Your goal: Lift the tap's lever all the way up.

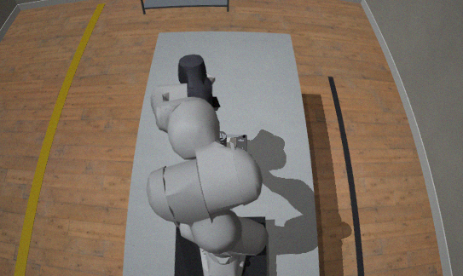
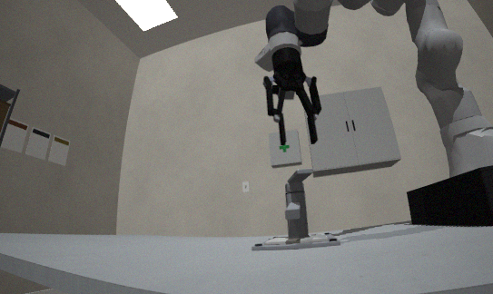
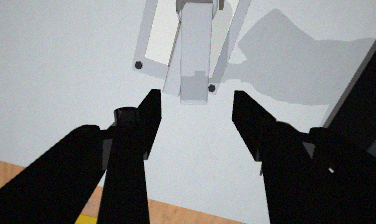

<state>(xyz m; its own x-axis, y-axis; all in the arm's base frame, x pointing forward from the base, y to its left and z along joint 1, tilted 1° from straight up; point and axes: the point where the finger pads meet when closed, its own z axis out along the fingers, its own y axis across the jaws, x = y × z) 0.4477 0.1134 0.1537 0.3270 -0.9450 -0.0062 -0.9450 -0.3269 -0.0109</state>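
The lever is 10 mm ahead of my hand, 30 mm to the right of it and 100 mm below it. From my hand the other things lie so: flat grey base plate: 30 mm ahead, 90 mm to the right, 240 mm below; then grey tap: 20 mm ahead, 60 mm to the right, 140 mm below.
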